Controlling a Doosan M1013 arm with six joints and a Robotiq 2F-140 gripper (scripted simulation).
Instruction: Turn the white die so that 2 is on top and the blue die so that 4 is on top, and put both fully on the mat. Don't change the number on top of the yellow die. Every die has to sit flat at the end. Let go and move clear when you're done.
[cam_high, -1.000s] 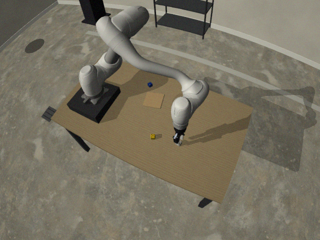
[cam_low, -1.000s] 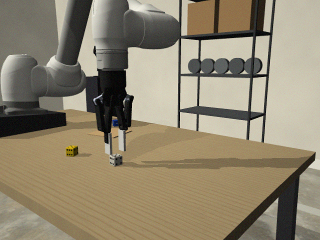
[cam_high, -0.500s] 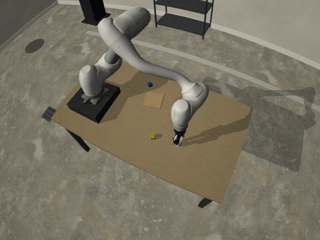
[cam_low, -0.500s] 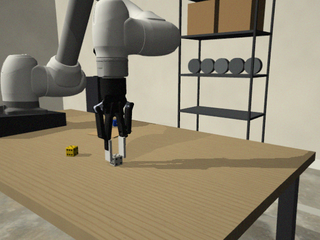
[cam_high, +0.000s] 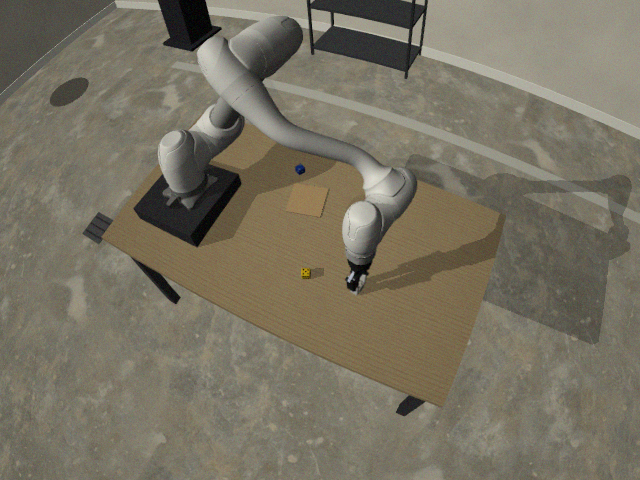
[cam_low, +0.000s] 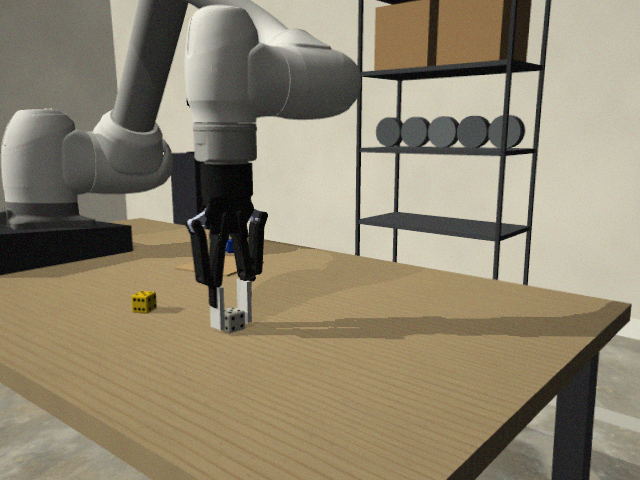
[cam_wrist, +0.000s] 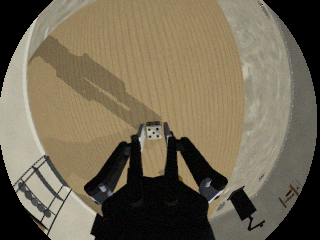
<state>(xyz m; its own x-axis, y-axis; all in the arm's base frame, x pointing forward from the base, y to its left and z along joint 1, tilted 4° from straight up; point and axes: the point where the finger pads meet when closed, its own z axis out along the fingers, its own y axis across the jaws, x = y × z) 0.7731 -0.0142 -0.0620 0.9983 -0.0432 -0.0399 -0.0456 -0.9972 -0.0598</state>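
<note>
The white die is 3 cm below my hand. Round my hand: blue die (45 cm behind, 34 cm to the left, 3 cm below); mat (35 cm behind, 23 cm to the left, 4 cm below); yellow die (18 cm behind, 5 cm to the right, 3 cm below).
</note>
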